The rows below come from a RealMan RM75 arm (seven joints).
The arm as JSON. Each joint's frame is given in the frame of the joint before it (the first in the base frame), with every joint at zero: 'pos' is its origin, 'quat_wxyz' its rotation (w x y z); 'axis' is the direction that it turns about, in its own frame. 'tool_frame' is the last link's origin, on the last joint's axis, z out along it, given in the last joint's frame.
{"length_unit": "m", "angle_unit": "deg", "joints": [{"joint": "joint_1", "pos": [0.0, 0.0, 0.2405], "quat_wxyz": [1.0, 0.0, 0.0, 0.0], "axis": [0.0, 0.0, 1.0]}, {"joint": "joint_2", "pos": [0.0, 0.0, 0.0], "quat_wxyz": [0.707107, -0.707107, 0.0, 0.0], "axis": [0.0, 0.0, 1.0]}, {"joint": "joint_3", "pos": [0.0, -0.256, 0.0], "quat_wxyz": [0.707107, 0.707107, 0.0, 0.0], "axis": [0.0, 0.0, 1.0]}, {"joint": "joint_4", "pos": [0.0, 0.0, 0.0], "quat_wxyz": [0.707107, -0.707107, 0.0, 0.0], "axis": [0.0, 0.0, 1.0]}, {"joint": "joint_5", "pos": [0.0, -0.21, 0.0], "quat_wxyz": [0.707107, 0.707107, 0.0, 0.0], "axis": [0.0, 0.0, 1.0]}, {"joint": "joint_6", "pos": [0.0, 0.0, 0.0], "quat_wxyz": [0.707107, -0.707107, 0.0, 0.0], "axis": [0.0, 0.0, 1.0]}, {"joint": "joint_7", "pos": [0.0, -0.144, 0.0], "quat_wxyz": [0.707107, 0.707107, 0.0, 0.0], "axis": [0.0, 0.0, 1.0]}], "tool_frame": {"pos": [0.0, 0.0, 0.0], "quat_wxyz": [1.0, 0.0, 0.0, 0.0]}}
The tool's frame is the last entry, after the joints.
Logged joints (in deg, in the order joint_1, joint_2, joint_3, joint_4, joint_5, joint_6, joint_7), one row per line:
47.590 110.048 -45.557 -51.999 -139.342 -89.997 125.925
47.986 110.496 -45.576 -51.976 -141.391 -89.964 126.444
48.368 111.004 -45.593 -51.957 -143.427 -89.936 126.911
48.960 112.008 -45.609 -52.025 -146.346 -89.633 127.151
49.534 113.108 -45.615 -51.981 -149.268 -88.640 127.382
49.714 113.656 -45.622 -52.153 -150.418 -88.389 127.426
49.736 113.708 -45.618 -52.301 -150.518 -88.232 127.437
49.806 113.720 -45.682 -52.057 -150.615 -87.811 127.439
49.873 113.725 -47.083 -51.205 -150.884 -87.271 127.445
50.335 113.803 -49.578 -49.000 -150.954 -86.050 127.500
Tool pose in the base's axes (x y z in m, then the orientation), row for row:
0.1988 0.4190 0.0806 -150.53 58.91 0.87
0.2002 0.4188 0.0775 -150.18 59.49 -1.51
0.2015 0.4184 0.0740 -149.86 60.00 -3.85
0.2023 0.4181 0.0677 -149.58 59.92 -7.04
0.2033 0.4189 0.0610 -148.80 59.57 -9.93
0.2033 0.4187 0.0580 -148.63 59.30 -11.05
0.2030 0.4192 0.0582 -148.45 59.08 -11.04
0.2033 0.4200 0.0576 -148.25 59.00 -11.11
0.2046 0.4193 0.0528 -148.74 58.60 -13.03
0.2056 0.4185 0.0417 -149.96 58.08 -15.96
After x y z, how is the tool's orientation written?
As a rotation vector, in degrees.
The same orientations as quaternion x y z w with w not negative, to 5 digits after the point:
-0.91930 0.35977 0.00531 0.15946
-0.91764 0.36350 -0.00923 0.16039
-0.91599 0.36674 -0.02353 0.16099
-0.91507 0.36657 -0.04307 0.16256
-0.91333 0.36564 -0.06095 0.16859
-0.91308 0.36430 -0.06788 0.17017
-0.91305 0.36337 -0.06790 0.17231
-0.91272 0.36324 -0.06840 0.17412
-0.91379 0.36001 -0.08005 0.17023
-0.91601 0.35478 -0.09749 0.15984

